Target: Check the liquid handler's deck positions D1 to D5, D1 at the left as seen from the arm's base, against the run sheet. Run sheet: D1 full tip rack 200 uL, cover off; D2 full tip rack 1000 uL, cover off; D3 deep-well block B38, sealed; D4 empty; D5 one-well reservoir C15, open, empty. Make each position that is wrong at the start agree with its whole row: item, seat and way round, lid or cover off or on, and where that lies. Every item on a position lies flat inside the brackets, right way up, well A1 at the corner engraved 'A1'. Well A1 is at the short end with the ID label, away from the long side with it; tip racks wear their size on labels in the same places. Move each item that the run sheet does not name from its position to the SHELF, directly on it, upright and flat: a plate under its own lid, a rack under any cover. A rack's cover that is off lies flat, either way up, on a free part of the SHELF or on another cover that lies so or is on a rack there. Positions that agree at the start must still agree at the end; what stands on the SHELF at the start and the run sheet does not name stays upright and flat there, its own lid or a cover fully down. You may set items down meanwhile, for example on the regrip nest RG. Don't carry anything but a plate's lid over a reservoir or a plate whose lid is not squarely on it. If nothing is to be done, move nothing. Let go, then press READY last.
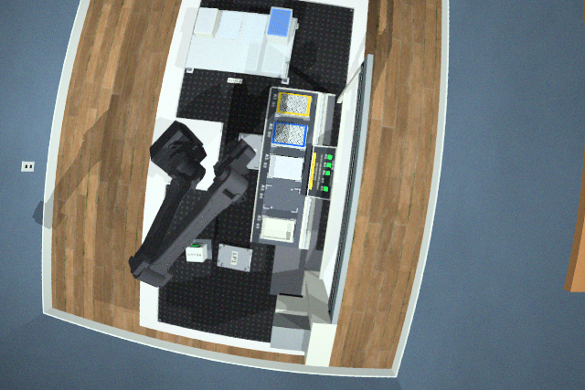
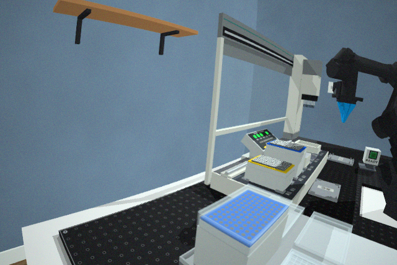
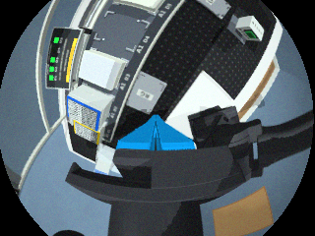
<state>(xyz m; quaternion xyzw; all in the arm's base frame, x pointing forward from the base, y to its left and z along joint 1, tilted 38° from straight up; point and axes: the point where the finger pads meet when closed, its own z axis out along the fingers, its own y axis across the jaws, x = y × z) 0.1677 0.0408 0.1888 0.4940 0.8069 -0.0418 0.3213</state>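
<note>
Now: hand 31 cm to the left of the ready button, 21 cm past it and 17 cm above it. From my hand the other things lie so: regrip nest: 25 cm below, 8 cm to the left, 2 cm ahead; blue-rimmed tip rack: 18 cm ahead, 13 cm below, 12 cm to the left; white deep-well block: 18 cm below, 17 cm ahead.
</note>
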